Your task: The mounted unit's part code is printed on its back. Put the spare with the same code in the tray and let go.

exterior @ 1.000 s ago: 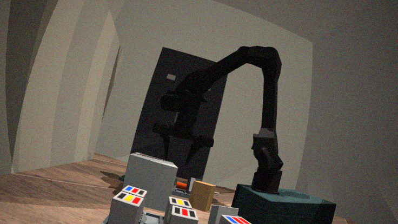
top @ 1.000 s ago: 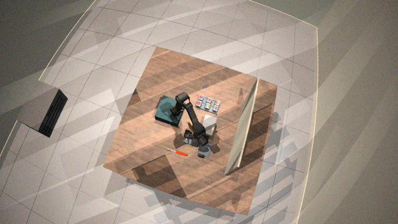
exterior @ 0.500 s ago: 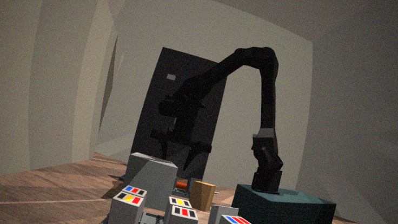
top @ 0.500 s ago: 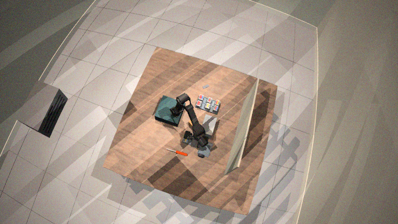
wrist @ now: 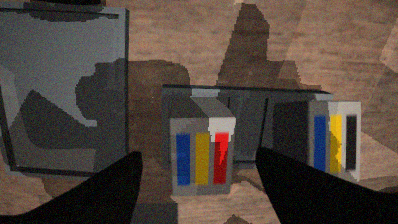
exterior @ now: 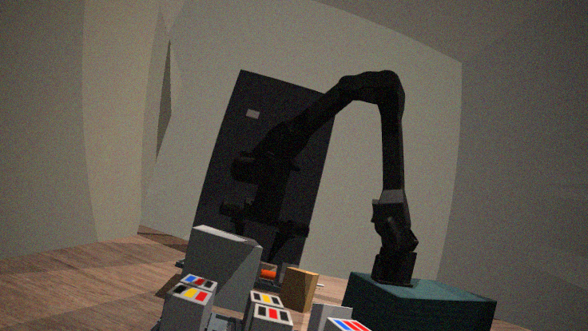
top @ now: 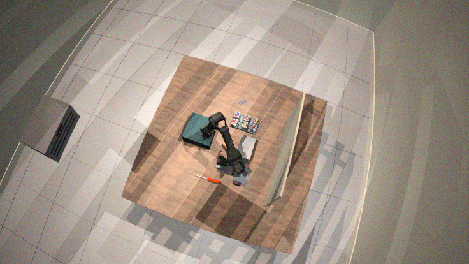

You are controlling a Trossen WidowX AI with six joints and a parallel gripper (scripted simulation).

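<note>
The grey spare block is 10 mm below my gripper tip. The rest, counted from my gripper tip: shallow grey tray: 100 mm ahead, 50 mm below; dark cylinder: 100 mm ahead, 80 mm to the right, 30 mm below; rimmed grey holder: 40 mm behind, 50 mm below.
</note>
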